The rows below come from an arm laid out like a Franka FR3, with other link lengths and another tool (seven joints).
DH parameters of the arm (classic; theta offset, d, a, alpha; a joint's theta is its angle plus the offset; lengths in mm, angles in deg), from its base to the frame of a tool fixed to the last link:
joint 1: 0 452.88 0 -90
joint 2: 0 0 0 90
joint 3: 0 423.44 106.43 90
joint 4: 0 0 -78.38 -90
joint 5: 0 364.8 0 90
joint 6: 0 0 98.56 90
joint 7: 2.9 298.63 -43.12 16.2
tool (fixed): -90 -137.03 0 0
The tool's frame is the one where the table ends.
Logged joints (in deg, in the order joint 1, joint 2, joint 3, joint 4, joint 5, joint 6, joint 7), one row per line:
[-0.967, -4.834, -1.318, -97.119, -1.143, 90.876, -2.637]
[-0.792, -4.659, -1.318, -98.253, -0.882, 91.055, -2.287]
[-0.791, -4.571, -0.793, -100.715, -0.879, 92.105, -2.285]
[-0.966, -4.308, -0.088, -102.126, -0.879, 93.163, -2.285]
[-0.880, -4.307, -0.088, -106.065, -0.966, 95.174, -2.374]
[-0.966, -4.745, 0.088, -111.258, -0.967, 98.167, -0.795]
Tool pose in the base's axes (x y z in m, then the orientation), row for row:
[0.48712, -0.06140, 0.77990, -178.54, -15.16, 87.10]
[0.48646, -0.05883, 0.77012, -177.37, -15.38, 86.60]
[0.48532, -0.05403, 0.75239, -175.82, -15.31, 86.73]
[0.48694, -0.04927, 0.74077, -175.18, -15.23, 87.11]
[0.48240, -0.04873, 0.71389, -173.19, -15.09, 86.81]
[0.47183, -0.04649, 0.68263, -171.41, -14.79, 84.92]
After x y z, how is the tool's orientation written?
As angles about the fixed x, y, z axes (roll, pitch, yaw), in degrees.
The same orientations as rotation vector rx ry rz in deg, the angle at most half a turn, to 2 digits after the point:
[-121.47, -115.87, -14.72]
[-121.18, -114.91, -13.78]
[-120.15, -114.60, -12.06]
[-119.42, -114.83, -11.25]
[-118.60, -113.96, -9.10]
[-119.59, -111.59, -7.37]

